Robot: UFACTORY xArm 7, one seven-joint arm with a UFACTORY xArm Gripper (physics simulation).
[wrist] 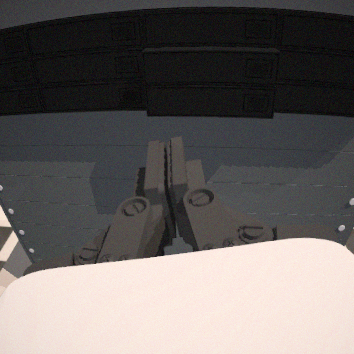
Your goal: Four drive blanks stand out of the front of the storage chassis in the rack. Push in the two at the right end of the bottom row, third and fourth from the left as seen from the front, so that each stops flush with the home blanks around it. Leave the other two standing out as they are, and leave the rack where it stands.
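Places are measured from the arm's base along level axes (x up, y right, z ahead), in millimetres.
Pixels of known places: gripper, fingertip midpoint: (170, 162).
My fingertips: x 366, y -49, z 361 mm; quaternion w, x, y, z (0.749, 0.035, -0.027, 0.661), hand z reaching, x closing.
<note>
For each thing: its middle in the pictures, then the offset to it from my fingertips. "spot": a spot on its surface instead.
- dark storage chassis, surface spot: (210, 30) spot: dx +50, dy +26, dz +119 mm
- middle row, surface spot: (200, 67) spot: dx +24, dy +18, dz +102 mm
- rack, body centre: (174, 158) dx -160, dy -21, dz +268 mm
The dark storage chassis (210, 30) spans the top of the wrist view, with three rows of blanks. The bottom-row blank third from the left (200, 101) stands out, its lower edge dropping below its neighbours'. The blank above it in the middle row (200, 67) also stands out, showing a lighter top edge. The bottom-row blank at the right (315, 102) looks level with the home blanks; part of it is cut off by the view. My gripper (170, 162) is shut and empty, its tips appearing just below the third bottom blank. The gap in depth is hard to judge.
Blue-grey panelling of the rack (45, 135) lies below the chassis, with shadows across it. Pale round studs run down both sides. A light and dark checkered floor (6, 240) shows at the left edge. The white arm housing (180, 300) hides the bottom of the view.
</note>
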